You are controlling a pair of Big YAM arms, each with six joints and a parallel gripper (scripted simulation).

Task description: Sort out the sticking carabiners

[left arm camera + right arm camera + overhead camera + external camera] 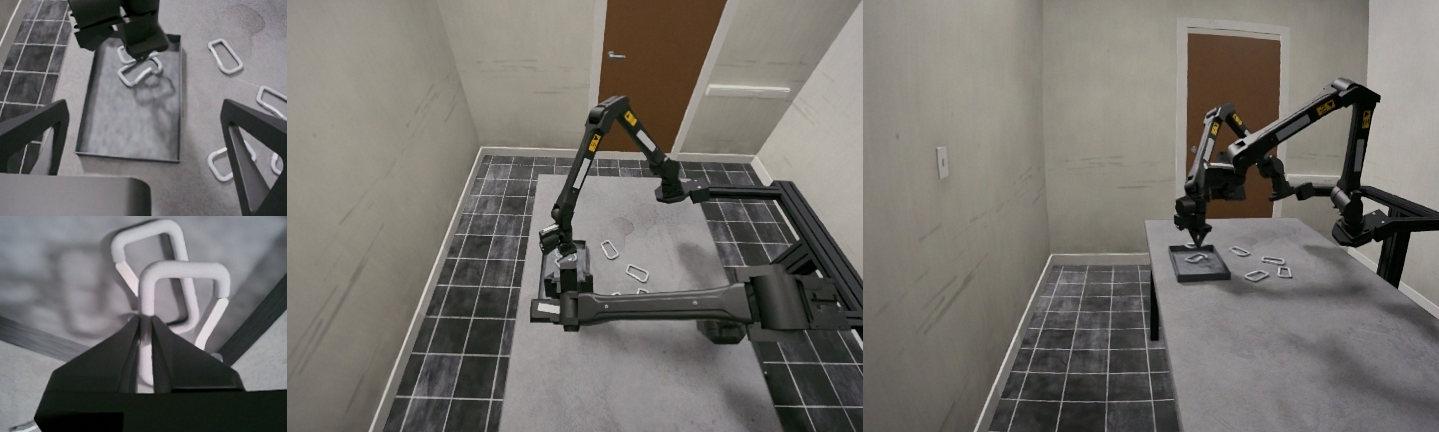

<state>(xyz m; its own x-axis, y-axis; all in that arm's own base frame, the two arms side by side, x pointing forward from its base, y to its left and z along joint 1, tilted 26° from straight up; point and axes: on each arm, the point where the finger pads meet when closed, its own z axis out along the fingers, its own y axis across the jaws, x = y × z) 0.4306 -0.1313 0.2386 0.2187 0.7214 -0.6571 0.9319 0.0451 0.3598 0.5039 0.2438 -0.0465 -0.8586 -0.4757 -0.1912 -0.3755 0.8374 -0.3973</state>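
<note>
The grey tray is 60 mm below my right hand, 50 mm to the left of it and 10 mm ahead of it.
</note>
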